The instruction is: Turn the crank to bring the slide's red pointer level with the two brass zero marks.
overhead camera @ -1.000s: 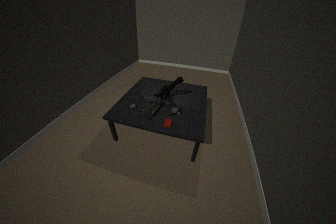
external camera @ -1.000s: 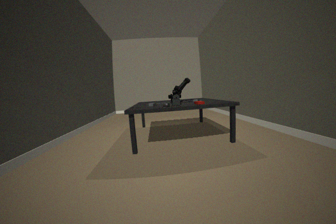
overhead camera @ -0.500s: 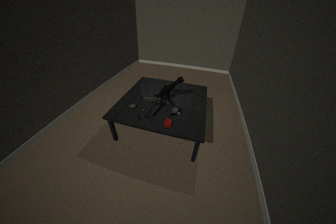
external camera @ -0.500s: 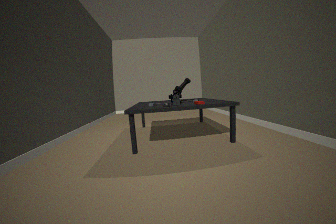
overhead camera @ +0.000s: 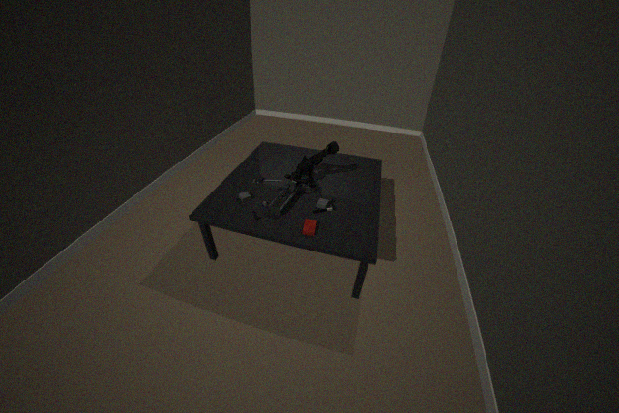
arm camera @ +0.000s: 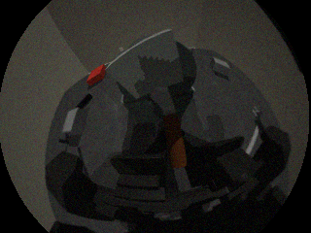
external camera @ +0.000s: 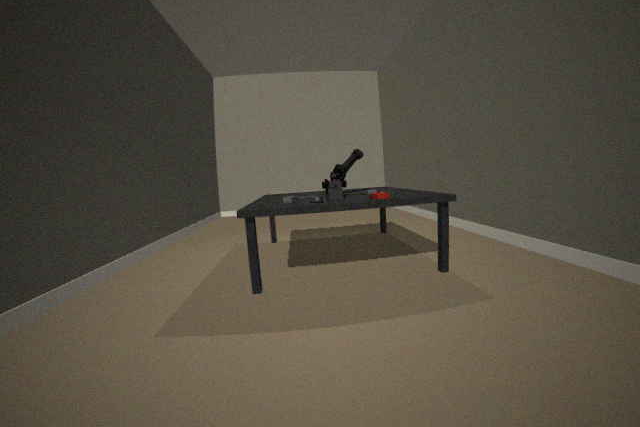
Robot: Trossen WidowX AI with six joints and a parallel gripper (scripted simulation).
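Now: gripper tip 150 mm short of the red pointer, 30 mm to the left of it and 50 mm below it. The rest, counted from my gripper tip: crank handle (20 mm behind, 10 mm to the left, 30 mm above).
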